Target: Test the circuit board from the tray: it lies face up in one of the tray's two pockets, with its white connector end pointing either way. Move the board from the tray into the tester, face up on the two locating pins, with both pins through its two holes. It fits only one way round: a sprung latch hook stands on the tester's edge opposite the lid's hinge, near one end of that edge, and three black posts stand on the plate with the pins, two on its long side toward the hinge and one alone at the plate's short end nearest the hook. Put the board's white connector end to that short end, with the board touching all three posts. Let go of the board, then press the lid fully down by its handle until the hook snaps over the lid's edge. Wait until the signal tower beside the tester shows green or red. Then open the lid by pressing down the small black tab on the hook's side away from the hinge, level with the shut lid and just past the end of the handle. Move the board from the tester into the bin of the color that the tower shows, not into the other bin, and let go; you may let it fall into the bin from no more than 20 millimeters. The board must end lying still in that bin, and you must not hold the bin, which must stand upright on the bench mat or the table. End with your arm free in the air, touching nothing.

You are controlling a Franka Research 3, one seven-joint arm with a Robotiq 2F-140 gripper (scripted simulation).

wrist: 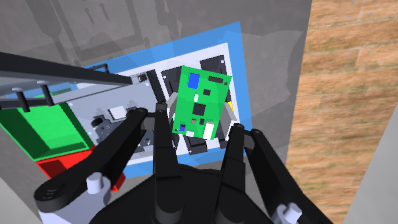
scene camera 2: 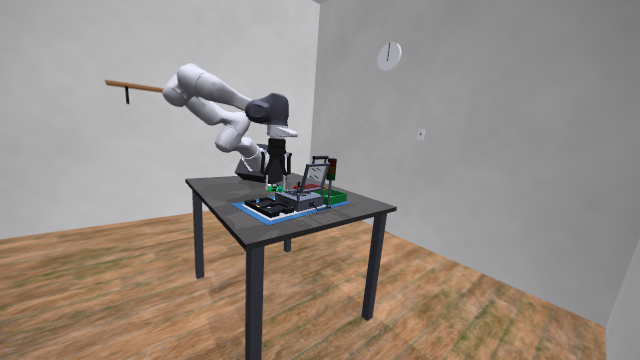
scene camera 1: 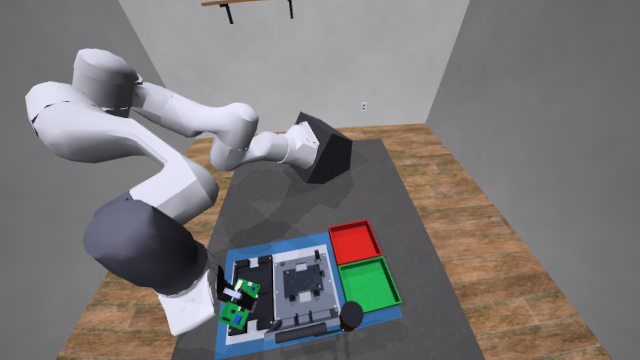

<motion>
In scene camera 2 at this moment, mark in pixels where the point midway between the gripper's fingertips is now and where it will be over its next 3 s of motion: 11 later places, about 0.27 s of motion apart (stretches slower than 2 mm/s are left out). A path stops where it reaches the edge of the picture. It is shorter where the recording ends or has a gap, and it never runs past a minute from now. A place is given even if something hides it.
My gripper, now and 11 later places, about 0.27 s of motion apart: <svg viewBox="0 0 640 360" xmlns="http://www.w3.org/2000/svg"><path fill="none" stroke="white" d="M275 189L275 189L277 188L279 187L282 186L286 184L290 183L292 182L294 181L296 181L297 181L298 180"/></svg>
</motion>
